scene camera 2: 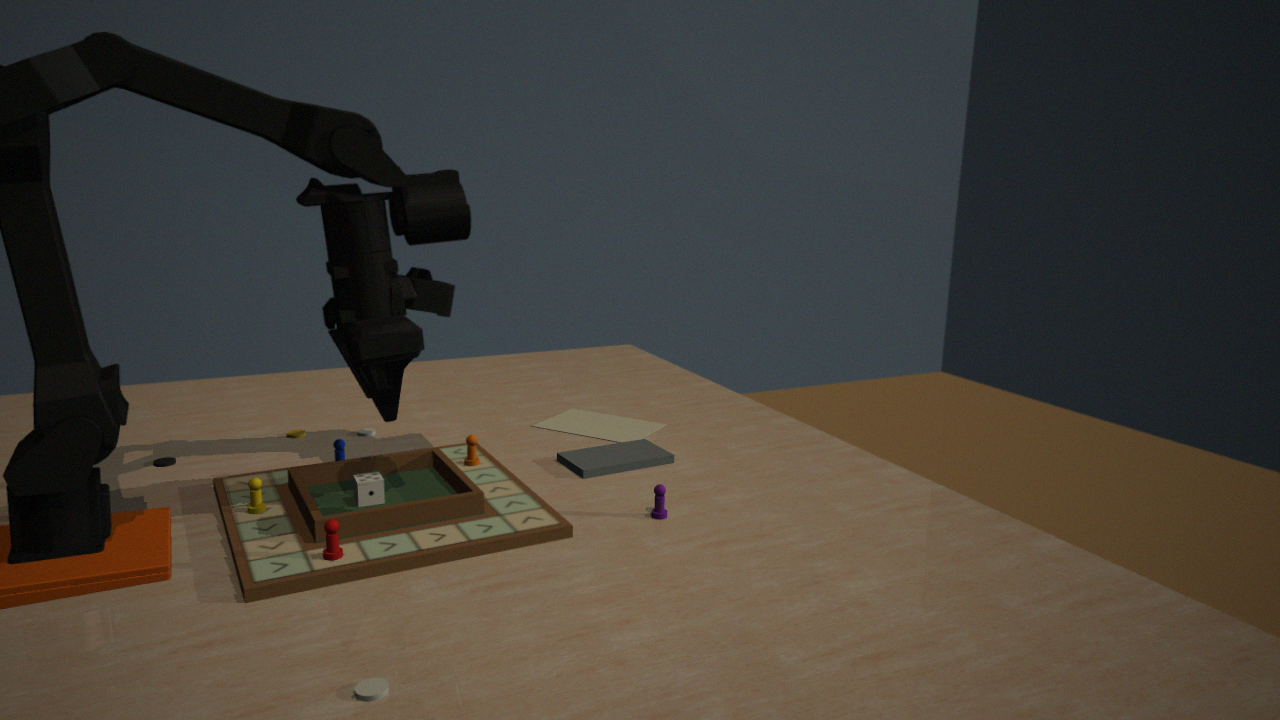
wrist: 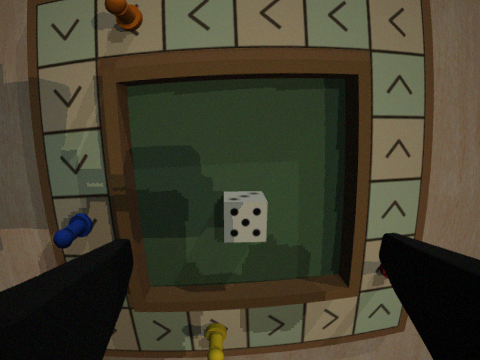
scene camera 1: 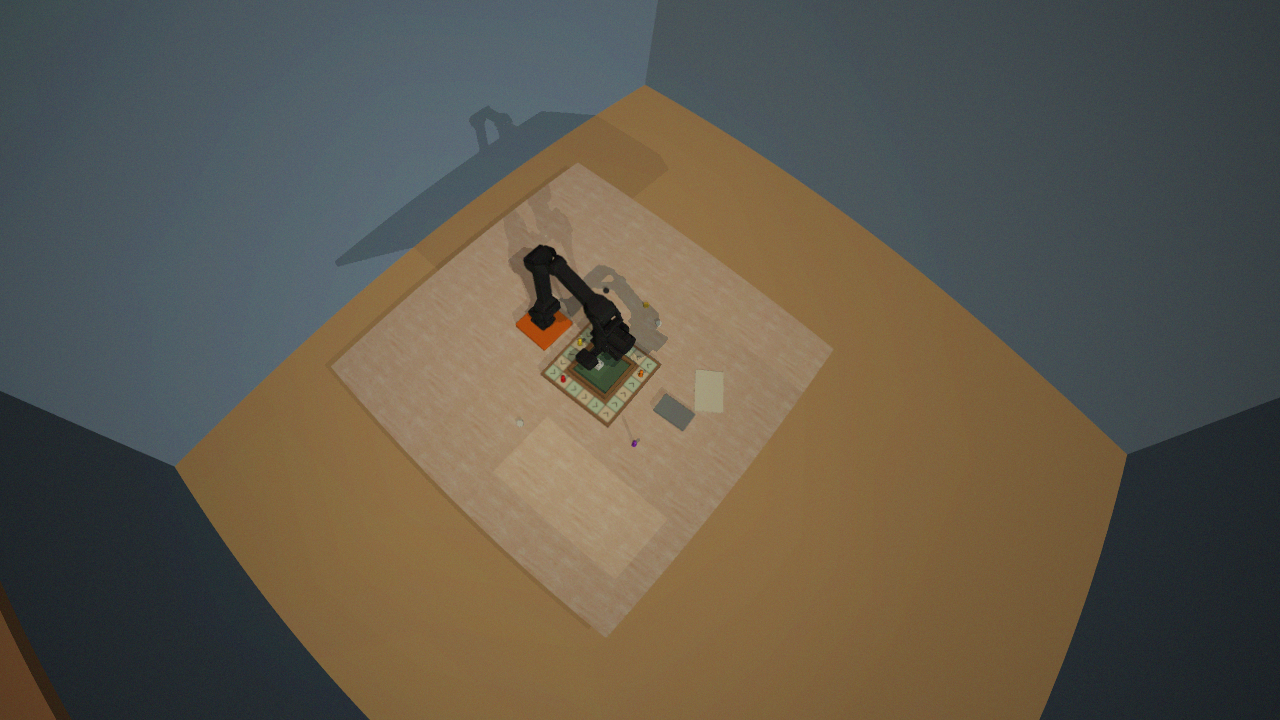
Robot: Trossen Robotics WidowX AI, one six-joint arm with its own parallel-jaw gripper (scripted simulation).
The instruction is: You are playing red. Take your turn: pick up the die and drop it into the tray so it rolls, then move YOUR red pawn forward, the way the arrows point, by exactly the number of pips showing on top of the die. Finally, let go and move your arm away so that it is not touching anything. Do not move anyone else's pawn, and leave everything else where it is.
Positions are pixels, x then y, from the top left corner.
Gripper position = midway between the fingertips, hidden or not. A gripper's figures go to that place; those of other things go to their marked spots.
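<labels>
My gripper (scene camera 2: 381,408) is 96 cm from the lens, and a white die (scene camera 2: 368,488) is 97 cm from the lens. I see that a grey block (scene camera 2: 602,460) is 109 cm from the lens; the spots on the white die and the grey block are 27 cm apart. A paper sheet (scene camera 2: 602,426) is 125 cm from the lens, so my gripper is nearer to the lens than the paper sheet.
</labels>
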